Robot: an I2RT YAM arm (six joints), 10 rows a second.
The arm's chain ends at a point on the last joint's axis. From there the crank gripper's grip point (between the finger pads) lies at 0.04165 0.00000 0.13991 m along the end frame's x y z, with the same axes.
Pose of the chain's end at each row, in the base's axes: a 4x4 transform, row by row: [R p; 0 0 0 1], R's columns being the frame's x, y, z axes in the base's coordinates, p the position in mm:
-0.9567 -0.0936 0.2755 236.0; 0.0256 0.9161 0.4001 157.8; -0.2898 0.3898 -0.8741 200.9; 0 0 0 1
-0.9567 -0.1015 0.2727 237.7; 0.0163 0.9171 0.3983 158.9; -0.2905 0.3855 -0.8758 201.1; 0 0 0 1
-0.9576 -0.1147 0.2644 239.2; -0.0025 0.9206 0.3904 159.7; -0.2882 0.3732 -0.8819 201.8; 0 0 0 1
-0.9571 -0.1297 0.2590 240.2; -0.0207 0.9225 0.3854 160.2; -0.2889 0.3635 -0.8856 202.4; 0 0 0 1
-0.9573 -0.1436 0.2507 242.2; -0.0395 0.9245 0.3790 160.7; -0.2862 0.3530 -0.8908 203.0; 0 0 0 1
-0.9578 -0.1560 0.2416 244.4; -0.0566 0.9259 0.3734 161.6; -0.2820 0.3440 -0.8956 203.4; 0 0 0 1
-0.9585 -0.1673 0.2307 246.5; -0.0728 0.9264 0.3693 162.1; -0.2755 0.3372 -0.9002 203.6; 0 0 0 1
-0.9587 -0.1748 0.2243 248.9; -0.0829 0.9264 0.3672 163.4; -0.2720 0.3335 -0.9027 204.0; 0 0 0 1
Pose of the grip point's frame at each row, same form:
-0.9567 -0.0936 0.2755 234.7; 0.0256 0.9161 0.4001 214.8; -0.2898 0.3898 -0.8741 66.5; 0 0 0 1
-0.9567 -0.1015 0.2727 236.0; 0.0163 0.9171 0.3983 215.3; -0.2905 0.3855 -0.8758 66.5; 0 0 0 1
-0.9576 -0.1147 0.2644 236.3; -0.0025 0.9206 0.3904 214.2; -0.2882 0.3732 -0.8819 66.4; 0 0 0 1
-0.9571 -0.1297 0.2590 236.6; -0.0207 0.9225 0.3854 213.3; -0.2889 0.3635 -0.8856 66.5; 0 0 0 1
-0.9573 -0.1436 0.2507 237.4; -0.0395 0.9245 0.3790 212.1; -0.2862 0.3530 -0.8908 66.4; 0 0 0 1
-0.9578 -0.1560 0.2416 238.3; -0.0566 0.9259 0.3734 211.5; -0.2820 0.3440 -0.8956 66.4; 0 0 0 1
-0.9585 -0.1673 0.2307 238.9; -0.0728 0.9264 0.3693 210.7; -0.2755 0.3372 -0.9002 66.2; 0 0 0 1
-0.9587 -0.1748 0.2243 240.4; -0.0829 0.9264 0.3672 211.3; -0.2720 0.3335 -0.9027 66.4; 0 0 0 1

